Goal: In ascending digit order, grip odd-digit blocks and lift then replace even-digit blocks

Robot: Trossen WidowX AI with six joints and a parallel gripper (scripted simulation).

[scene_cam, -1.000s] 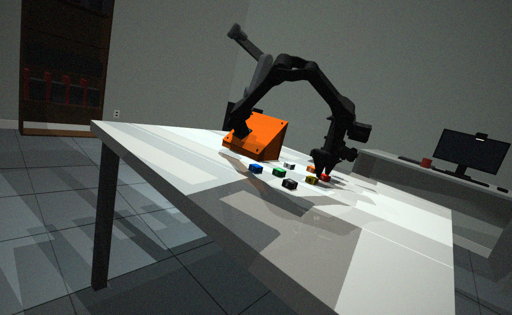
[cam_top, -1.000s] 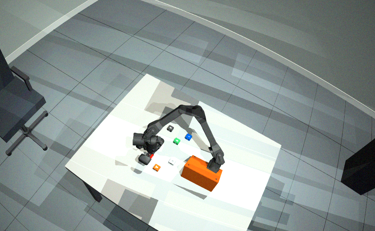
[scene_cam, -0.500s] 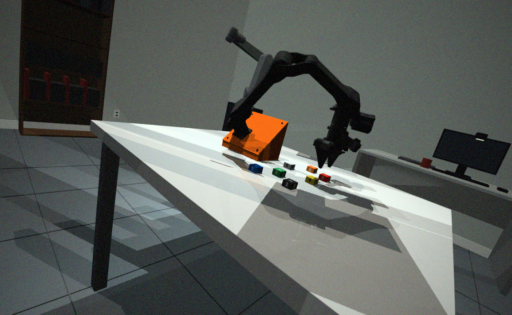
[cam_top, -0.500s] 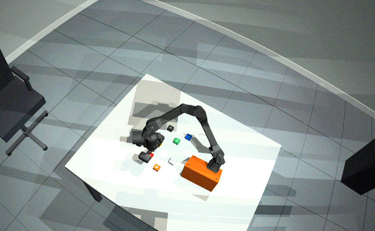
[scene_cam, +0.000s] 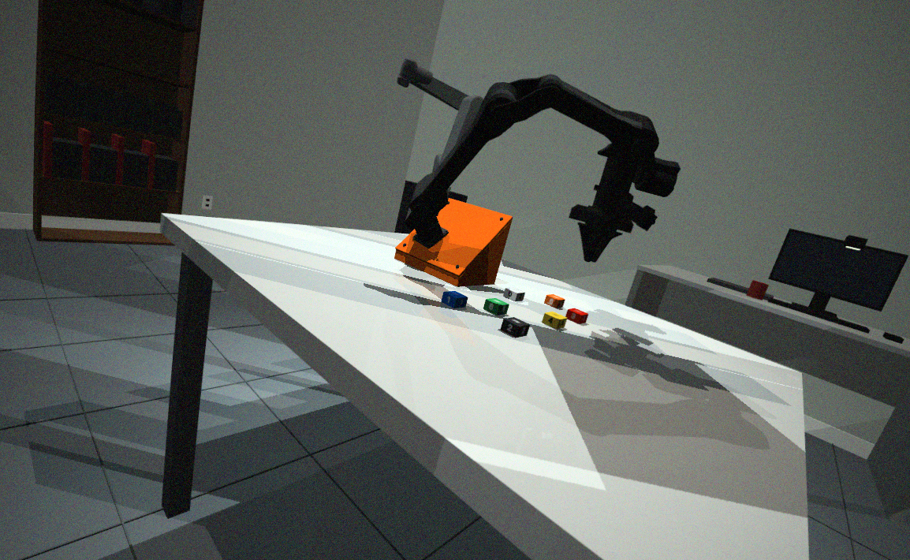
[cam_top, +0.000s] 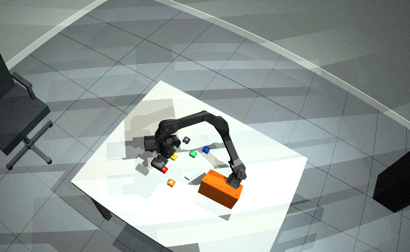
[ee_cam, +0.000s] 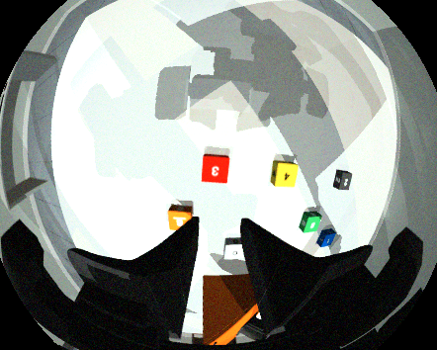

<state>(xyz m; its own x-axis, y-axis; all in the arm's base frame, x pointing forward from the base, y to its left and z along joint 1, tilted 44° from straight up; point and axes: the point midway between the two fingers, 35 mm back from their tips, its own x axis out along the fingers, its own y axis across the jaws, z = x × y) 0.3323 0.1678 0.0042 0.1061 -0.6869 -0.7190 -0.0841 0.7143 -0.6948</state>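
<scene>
My gripper tip is 11 cm above the yellow block, 10 cm to the left of it and 1 cm short of it. From my gripper tip the other things lie so: red block marked 3 (11 cm below, 1 cm ahead); then white block marked 0 (12 cm behind, 11 cm below, 5 cm to the right); then orange block (11 cm below, 7 cm behind, 4 cm to the left).
</scene>
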